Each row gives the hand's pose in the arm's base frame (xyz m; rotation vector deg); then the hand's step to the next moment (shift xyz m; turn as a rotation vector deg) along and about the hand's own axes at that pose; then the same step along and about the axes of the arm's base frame.
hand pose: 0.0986 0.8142 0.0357 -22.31 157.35 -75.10
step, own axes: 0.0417 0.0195 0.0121 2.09 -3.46 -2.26
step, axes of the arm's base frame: -0.0419 -0.0081 -0.0210 -1.73 -0.92 4.19
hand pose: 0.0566 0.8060 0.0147 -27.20 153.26 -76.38
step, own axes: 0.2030 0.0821 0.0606 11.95 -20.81 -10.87
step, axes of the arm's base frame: -0.1957 -0.0660 -0.0947 -9.19 -7.41 23.55
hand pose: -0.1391 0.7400 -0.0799 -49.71 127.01 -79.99
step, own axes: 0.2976 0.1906 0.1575 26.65 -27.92 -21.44
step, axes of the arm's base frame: -0.1809 -0.2457 -0.2379 -24.32 -12.54 34.66
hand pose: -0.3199 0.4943 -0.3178 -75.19 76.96 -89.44
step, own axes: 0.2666 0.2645 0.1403 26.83 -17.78 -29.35
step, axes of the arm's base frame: 0.0376 -0.3485 -0.1946 -33.08 -12.88 25.24
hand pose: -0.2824 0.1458 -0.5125 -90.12 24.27 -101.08
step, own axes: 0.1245 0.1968 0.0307 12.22 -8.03 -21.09
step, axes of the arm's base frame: 0.0883 -0.2147 -0.0358 -22.43 -7.59 9.91
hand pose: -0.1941 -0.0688 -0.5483 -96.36 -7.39 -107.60
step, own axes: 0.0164 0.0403 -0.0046 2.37 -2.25 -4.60
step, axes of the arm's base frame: 0.0157 -0.0408 0.0016 -5.13 -1.14 2.04
